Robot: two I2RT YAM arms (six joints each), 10 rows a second.
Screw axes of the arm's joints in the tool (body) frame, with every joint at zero. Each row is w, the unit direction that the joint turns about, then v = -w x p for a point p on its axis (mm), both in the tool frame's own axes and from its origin. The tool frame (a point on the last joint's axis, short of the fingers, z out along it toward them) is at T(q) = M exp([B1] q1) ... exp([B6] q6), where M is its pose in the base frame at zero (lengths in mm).
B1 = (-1, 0, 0, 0, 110.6, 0)
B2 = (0, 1, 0, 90.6, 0, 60)
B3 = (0, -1, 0, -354.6, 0, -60)
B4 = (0, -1, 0, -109.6, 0, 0)
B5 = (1, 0, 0, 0, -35.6, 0)
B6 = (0, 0, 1, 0, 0, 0)
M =
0 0 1 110.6
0 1 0 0
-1 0 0 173.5
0 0 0 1
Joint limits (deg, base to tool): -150..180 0..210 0..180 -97..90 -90..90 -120..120
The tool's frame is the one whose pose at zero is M.
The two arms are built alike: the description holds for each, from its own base.
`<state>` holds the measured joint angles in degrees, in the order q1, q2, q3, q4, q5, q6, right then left.
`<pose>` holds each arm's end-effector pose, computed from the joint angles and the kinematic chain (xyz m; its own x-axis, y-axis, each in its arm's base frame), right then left.
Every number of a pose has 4 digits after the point.
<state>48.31 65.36 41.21 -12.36 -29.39 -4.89 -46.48 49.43 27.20 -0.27 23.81 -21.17</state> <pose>0.1482 0.1927 0.2455 -0.3164 -0.4670 -0.8257 -0.9434 0.2460 0.2224 0.1247 -0.1522 0.2361 -0.5781 0.1289 -0.8057 0.7630 0.4355 -0.4777</pose>
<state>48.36 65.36 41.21 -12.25 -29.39 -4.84 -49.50 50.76 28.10 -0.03 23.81 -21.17</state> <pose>0.1481 0.1929 0.2457 -0.3158 -0.4658 -0.8266 -0.9436 0.2453 0.2223 0.1193 -0.1618 0.2378 -0.5722 0.1612 -0.8041 0.7838 0.3959 -0.4784</pose>
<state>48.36 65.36 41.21 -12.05 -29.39 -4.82 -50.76 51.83 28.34 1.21 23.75 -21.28</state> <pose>0.1483 0.1930 0.2459 -0.3142 -0.4636 -0.8285 -0.9440 0.2449 0.2210 0.1180 -0.1671 0.2380 -0.5663 0.1682 -0.8068 0.7932 0.3771 -0.4781</pose>
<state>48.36 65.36 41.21 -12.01 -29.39 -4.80 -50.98 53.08 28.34 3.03 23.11 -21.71</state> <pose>0.1483 0.1931 0.2460 -0.3142 -0.4631 -0.8288 -0.9440 0.2449 0.2210 0.1202 -0.1706 0.2370 -0.5656 0.1576 -0.8095 0.7910 0.3811 -0.4786</pose>
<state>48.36 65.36 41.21 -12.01 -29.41 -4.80 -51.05 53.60 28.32 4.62 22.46 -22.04</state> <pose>0.1483 0.1931 0.2460 -0.3142 -0.4631 -0.8288 -0.9441 0.2446 0.2212 0.1218 -0.1723 0.2379 -0.5596 0.1407 -0.8167 0.7913 0.3838 -0.4761</pose>
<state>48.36 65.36 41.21 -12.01 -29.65 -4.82 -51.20 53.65 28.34 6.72 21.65 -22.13</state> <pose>0.1481 0.1931 0.2461 -0.3138 -0.4628 -0.8290 -0.9446 0.2409 0.2230 0.1227 -0.1736 0.2415 -0.5405 0.1134 -0.8337 0.7987 0.3806 -0.4660</pose>
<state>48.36 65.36 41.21 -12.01 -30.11 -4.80 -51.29 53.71 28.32 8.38 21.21 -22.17</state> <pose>0.1479 0.1932 0.2461 -0.3141 -0.4622 -0.8293 -0.9452 0.2342 0.2274 0.1233 -0.1745 0.2441 -0.5256 0.0933 -0.8456 0.8050 0.3761 -0.4589</pose>
